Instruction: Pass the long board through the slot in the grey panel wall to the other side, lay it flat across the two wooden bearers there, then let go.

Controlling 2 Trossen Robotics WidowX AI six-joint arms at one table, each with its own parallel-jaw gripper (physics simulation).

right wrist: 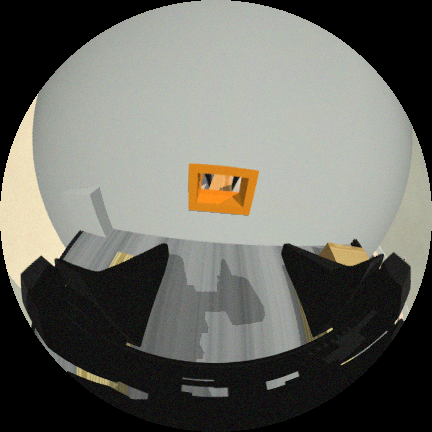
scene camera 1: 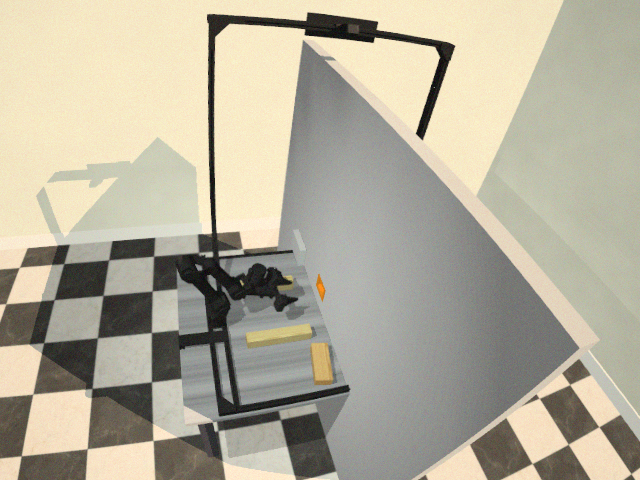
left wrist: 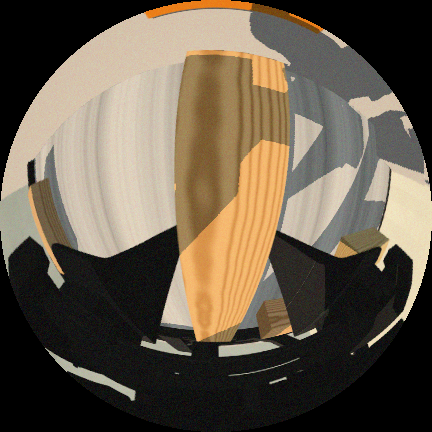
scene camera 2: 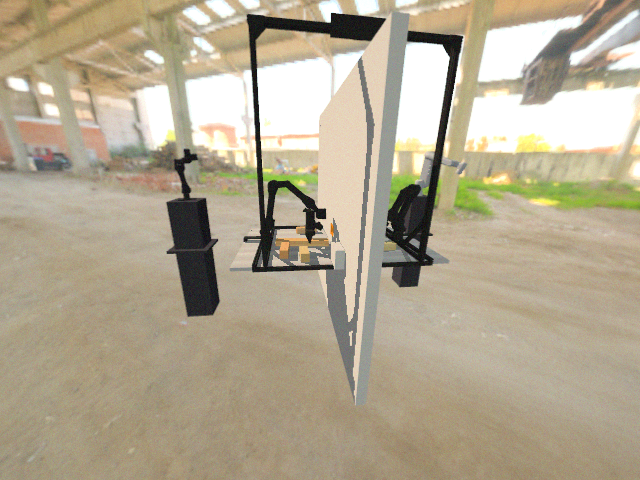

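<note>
The long board is on the left arm's side of the grey panel wall, low over the table, its far end pointing at the wall. My left gripper is shut on it. The orange-framed slot is higher than the board's far end in the left wrist view. Part of the board shows through it in the right wrist view. My right gripper is open and empty, facing the slot. One pale bearer lies beside it; another is partly hidden behind it.
An orange-brown block lies near the wall on the right arm's side. A grey upright piece stands against the wall. Wooden blocks lie around the board. A black frame spans the table.
</note>
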